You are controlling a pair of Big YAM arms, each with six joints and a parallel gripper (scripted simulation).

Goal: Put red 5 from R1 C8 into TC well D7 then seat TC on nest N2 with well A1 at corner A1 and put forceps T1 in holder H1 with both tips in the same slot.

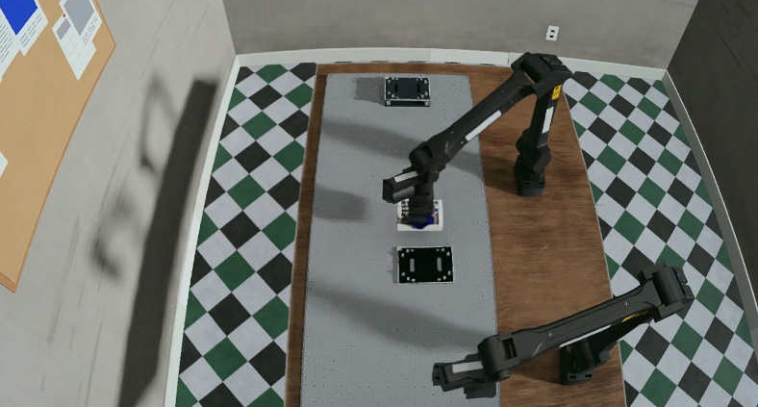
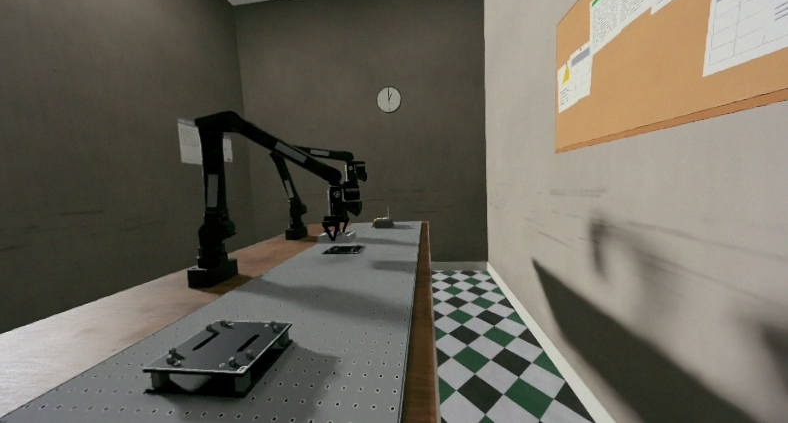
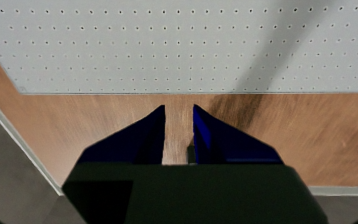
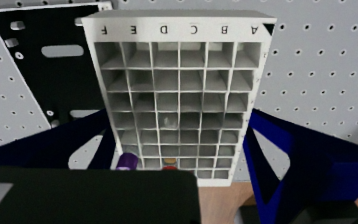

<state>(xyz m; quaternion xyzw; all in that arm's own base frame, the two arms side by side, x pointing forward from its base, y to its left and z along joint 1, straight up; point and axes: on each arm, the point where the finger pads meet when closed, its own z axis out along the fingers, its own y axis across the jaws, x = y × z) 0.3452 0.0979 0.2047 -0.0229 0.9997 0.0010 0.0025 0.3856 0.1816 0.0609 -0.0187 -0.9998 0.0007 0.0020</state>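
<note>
The black raised nest is 4 cm behind my right hand, 57 cm to the right of it and 6 cm below it. Round my right hand: white well rack right at my right hand.
</note>
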